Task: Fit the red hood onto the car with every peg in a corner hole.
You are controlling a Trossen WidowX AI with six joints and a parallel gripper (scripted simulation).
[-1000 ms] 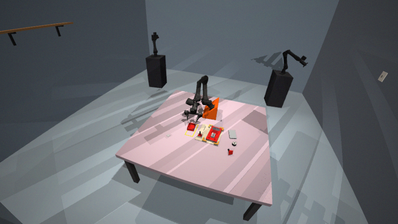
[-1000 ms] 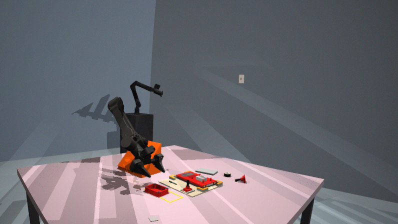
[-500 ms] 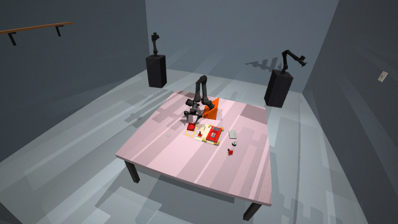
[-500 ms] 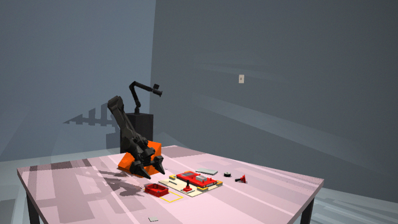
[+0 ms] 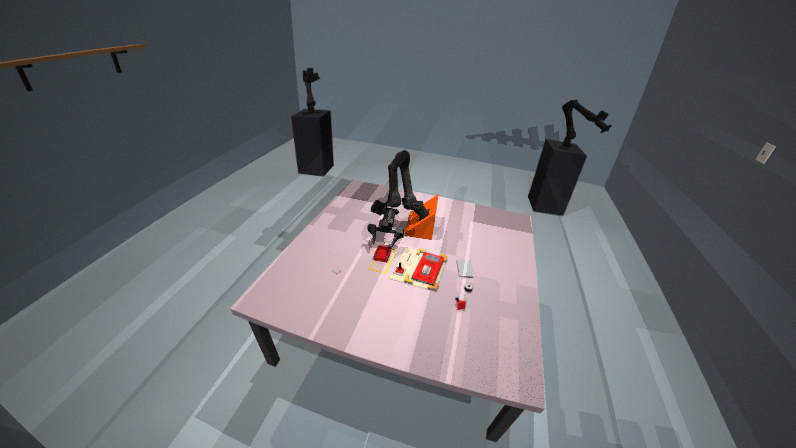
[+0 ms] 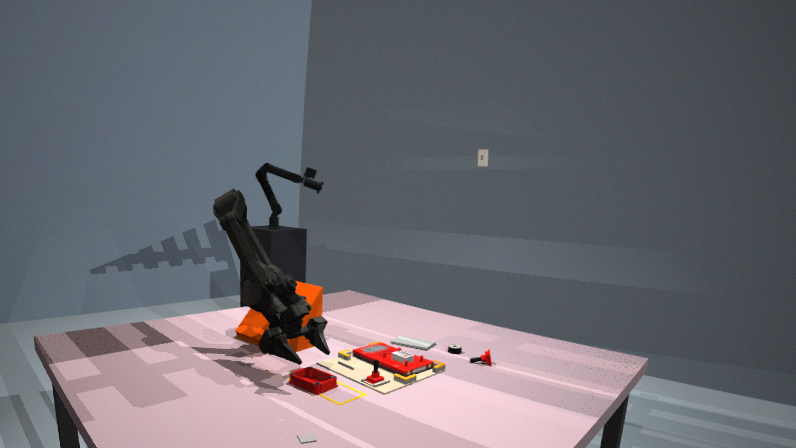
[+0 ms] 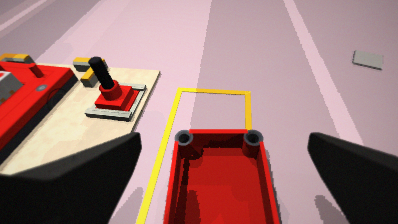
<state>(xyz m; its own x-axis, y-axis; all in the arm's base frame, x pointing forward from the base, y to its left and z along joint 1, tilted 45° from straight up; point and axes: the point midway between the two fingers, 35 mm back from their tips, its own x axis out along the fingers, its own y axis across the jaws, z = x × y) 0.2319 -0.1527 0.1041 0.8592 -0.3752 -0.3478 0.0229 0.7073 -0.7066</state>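
The red hood is 60 mm below my gripper tip and 10 mm behind it. The rest, counted from my gripper tip: grey plate 430 mm to the left, 60 mm below; white-and-black wheel 450 mm to the left, 130 mm ahead, 60 mm below.
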